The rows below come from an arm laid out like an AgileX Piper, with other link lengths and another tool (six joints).
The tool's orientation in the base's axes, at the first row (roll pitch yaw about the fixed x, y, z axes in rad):
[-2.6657, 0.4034, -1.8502]
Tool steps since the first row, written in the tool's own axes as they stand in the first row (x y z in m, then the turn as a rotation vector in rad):
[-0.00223, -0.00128, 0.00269, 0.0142, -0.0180, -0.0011]
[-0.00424, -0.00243, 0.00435, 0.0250, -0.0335, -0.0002]
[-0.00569, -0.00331, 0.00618, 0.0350, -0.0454, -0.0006]
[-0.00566, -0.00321, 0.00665, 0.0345, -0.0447, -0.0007]
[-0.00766, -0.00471, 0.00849, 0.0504, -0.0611, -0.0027]
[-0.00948, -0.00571, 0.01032, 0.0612, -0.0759, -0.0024]
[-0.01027, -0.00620, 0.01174, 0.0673, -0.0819, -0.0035]
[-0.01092, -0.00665, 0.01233, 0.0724, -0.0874, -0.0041]
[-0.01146, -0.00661, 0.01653, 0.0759, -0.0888, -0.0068]
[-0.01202, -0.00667, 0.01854, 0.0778, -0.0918, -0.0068]
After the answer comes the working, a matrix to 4 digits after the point.
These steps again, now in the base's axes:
[0.00304, 0.00200, -0.00078, 0.0103, -0.0203, 0.0029]
[0.00537, 0.00364, -0.00087, 0.0205, -0.0361, 0.0045]
[0.00742, 0.00494, -0.00142, 0.0273, -0.0500, 0.0059]
[0.00759, 0.00505, -0.00186, 0.0268, -0.0493, 0.0059]
[0.01029, 0.00658, -0.00195, 0.0349, -0.0707, 0.0082]
[0.01254, 0.00815, -0.00231, 0.0443, -0.0863, 0.0099]
[0.01389, 0.00894, -0.00295, 0.0470, -0.0945, 0.0110]
[0.01474, 0.00945, -0.00299, 0.0498, -0.1014, 0.0118]
[0.01710, 0.01082, -0.00623, 0.0486, -0.1056, 0.0132]
[0.01837, 0.01171, -0.00763, 0.0505, -0.1086, 0.0137]

The tool's axes in the first row as the columns of a matrix, in the base's axes (rounded; the answer above uses it unrounded):
[-0.2536, -0.8048, 0.5366]
[-0.8841, 0.4180, 0.2091]
[-0.3925, -0.4214, -0.8175]

